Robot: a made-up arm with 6 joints.
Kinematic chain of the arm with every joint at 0, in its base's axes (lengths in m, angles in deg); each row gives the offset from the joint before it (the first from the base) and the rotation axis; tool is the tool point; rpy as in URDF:
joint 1: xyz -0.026 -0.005 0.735 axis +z
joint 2: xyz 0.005 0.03 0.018 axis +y
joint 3: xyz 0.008 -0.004 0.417 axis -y
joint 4: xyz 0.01 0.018 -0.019 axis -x
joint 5: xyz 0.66 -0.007 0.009 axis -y
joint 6: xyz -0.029 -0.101 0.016 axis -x
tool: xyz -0.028 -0.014 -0.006 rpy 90 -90 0
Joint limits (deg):
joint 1: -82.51..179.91
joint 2: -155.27..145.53
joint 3: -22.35..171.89
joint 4: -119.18..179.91
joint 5: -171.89..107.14
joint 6: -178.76..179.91
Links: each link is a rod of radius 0.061 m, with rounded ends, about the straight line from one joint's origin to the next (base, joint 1, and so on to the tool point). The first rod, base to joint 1, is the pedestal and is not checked.
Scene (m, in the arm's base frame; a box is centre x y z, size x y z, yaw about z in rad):
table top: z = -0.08
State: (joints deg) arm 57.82 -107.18 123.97 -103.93 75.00 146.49
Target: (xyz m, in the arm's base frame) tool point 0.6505 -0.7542 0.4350
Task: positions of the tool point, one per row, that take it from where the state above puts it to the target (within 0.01 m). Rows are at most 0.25 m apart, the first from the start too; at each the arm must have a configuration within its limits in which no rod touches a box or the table.
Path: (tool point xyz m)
1: -0.4155 -0.8216 0.2489
2: -0.2184 -0.9140 0.2835
3: 0.0004 -0.9566 0.3196
4: 0.2275 -0.9443 0.3569
5: 0.4489 -0.8761 0.3955
6: 0.6505 -0.7542 0.4349

